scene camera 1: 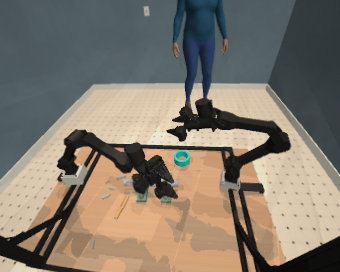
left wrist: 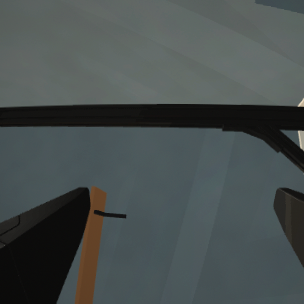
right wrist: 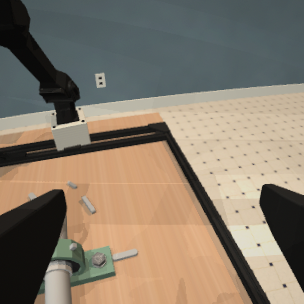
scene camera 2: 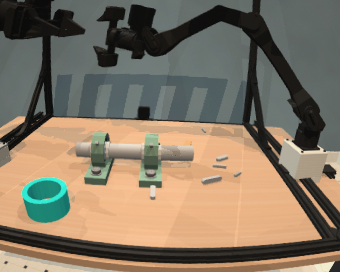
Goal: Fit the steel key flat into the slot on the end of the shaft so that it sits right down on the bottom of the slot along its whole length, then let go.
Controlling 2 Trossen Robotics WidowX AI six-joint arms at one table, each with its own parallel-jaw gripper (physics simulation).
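Frame: origin at the left arm's base, x ahead, y left, z up, level; millimetres.
Seen in the pictures: left gripper, between the fingertips: point(scene camera 1: 175, 190) point(left wrist: 183, 197) point(scene camera 2: 95, 33); right gripper, between the fingertips: point(scene camera 1: 169, 125) point(right wrist: 164, 196) point(scene camera 2: 72, 31); left arm's base, origin of its link: point(scene camera 1: 72, 170) point(right wrist: 67, 117) point(scene camera 2: 305, 145); right arm's base, origin of its link: point(scene camera 1: 231, 177).
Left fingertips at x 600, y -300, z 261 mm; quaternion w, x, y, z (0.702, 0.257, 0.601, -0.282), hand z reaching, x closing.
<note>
Pixels of each thing's top centre, then the offset from my left fingertips to it. Level surfaces: height alone.
- grey shaft, centre of its top: point(right wrist: 52, 281) point(scene camera 2: 133, 141) point(scene camera 1: 150, 179) dx -134, dy +228, dz -279 mm
- teal ring, centre of its top: point(scene camera 2: 44, 189) point(scene camera 1: 181, 155) dx +53, dy +418, dz -307 mm
- table, height of its surface: dz -355 mm
- grey bar, centre of its top: point(scene camera 2: 203, 129) point(scene camera 1: 92, 244) dx -391, dy -61, dz -349 mm
A grey shaft point(scene camera 2: 125, 151) point(right wrist: 58, 287) lies level through two green bearing blocks point(scene camera 2: 100, 155) point(scene camera 2: 151, 152). Its slot cannot be made out. Several small grey bars lie loose on the table: a larger one point(scene camera 2: 211, 179) point(right wrist: 88, 204) off the shaft's end, others point(scene camera 2: 222, 158) point(scene camera 2: 219, 166) near it, and one point(scene camera 2: 152, 192) point(right wrist: 125, 255) against a block's foot. Which is the steel key I cannot tell. My left gripper point(scene camera 1: 173, 187) point(scene camera 2: 99, 34) point(left wrist: 183, 197) is open and empty, high above the shaft. My right gripper point(scene camera 1: 171, 125) point(right wrist: 164, 196) is open and empty, raised beyond the teal ring.
A teal ring point(scene camera 1: 182, 164) point(scene camera 2: 47, 208) stands on the table point(scene camera 2: 180, 220) near the blocks. Thin orange-brown strips point(scene camera 1: 121, 207) lie near the shaft in scene camera 1. Another grey bar point(scene camera 1: 92, 244) point(scene camera 2: 203, 130) lies farther off. Black rails point(scene camera 2: 165, 251) edge the table.
</note>
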